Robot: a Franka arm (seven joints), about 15 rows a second.
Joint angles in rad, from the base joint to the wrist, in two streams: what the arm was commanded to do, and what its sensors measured. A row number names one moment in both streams.
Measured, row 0:
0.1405, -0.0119, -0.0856, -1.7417, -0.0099, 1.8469, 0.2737
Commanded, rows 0 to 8:
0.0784, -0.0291, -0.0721, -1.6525, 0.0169, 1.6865, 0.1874
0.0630, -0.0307, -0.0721, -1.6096, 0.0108, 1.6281, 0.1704
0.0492, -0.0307, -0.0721, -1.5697, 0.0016, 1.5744, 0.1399
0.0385, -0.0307, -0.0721, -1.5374, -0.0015, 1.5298, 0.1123
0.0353, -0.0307, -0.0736, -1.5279, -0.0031, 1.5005, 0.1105
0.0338, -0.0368, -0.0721, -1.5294, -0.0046, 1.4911, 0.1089
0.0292, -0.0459, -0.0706, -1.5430, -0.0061, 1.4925, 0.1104
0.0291, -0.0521, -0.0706, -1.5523, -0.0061, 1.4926, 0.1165
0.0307, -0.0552, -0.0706, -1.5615, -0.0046, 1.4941, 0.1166
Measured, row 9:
0.0482, -0.0498, -0.0855, -1.5501, -0.0062, 1.5046, 0.1323
